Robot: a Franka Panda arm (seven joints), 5 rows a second.
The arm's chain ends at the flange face. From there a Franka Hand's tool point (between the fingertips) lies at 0.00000 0.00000 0.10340 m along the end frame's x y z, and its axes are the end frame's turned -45 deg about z.
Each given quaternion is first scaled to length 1.
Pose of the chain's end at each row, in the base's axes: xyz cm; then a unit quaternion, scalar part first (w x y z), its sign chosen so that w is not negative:
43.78, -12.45, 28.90, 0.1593, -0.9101, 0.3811, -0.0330
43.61, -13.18, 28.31, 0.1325, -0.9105, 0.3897, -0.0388
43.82, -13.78, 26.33, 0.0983, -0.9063, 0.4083, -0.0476
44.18, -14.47, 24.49, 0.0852, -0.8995, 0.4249, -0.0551
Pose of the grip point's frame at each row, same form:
45.66, -9.71, 19.11, 0.1345, -0.9867, 0.0038, -0.0915
45.41, -11.00, 18.36, 0.1076, -0.9904, 0.0116, -0.0866
45.54, -12.34, 16.24, 0.0726, -0.9936, 0.0304, -0.0816
45.95, -13.37, 14.36, 0.0576, -0.9937, 0.0483, -0.0835

